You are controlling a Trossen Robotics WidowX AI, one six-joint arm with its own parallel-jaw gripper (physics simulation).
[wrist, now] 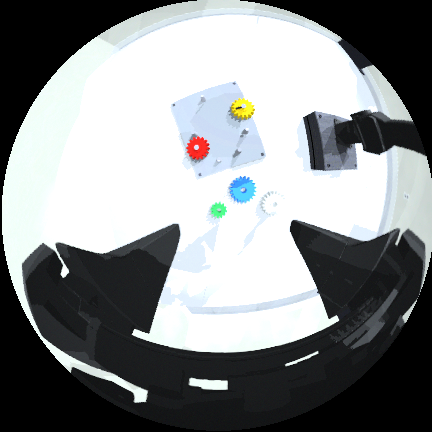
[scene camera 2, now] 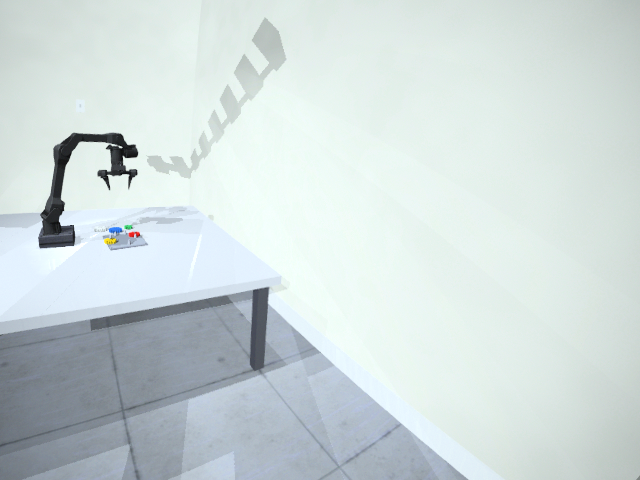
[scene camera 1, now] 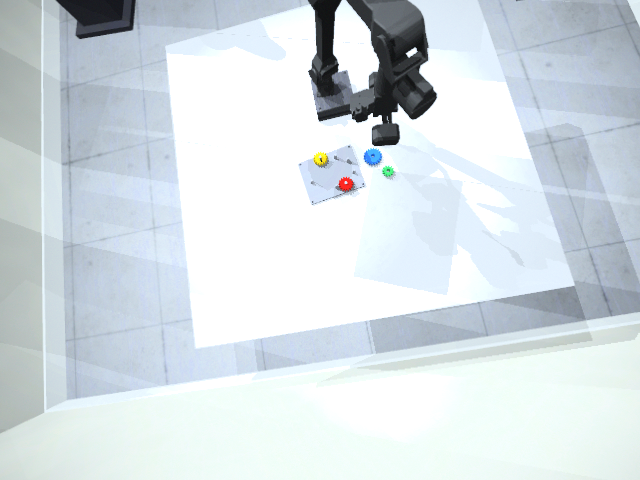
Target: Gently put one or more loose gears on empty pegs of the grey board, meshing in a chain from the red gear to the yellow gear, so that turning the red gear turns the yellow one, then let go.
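The grey board lies on the table with several bare pegs. The red gear and the yellow gear sit on it, apart from each other. Beside the board lie the loose blue gear, the smaller green gear and a white gear, faint against the table and hidden in scene camera 1. My gripper is open and empty, high above the table.
The arm's dark base stands on the white table, close to the board and the white gear. Shadows fall across the table. A wall stands beyond the table's far side in scene camera 2.
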